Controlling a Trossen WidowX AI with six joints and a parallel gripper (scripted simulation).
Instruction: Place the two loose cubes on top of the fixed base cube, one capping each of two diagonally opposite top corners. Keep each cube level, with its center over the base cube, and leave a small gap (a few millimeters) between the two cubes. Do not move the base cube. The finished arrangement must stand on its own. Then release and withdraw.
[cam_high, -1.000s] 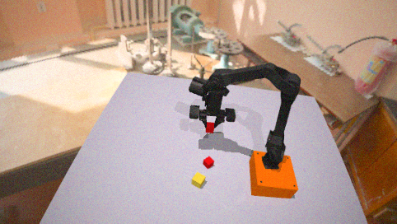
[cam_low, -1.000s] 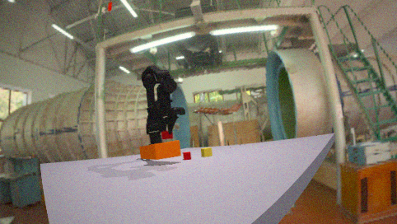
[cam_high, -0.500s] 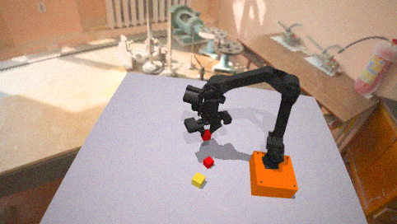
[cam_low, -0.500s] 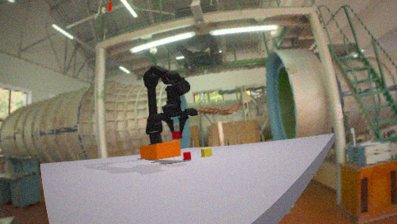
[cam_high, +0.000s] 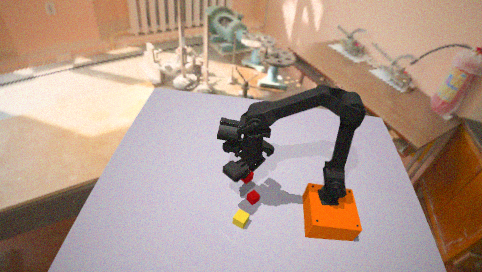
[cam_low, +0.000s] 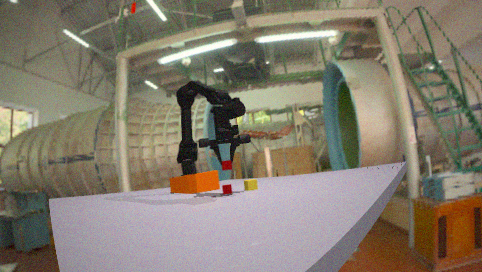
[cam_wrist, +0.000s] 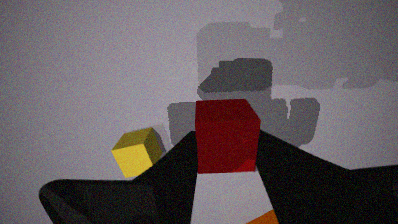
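My gripper tip is 20 mm short of the yellow base cube, 110 mm to the right of it and 90 mm above it.
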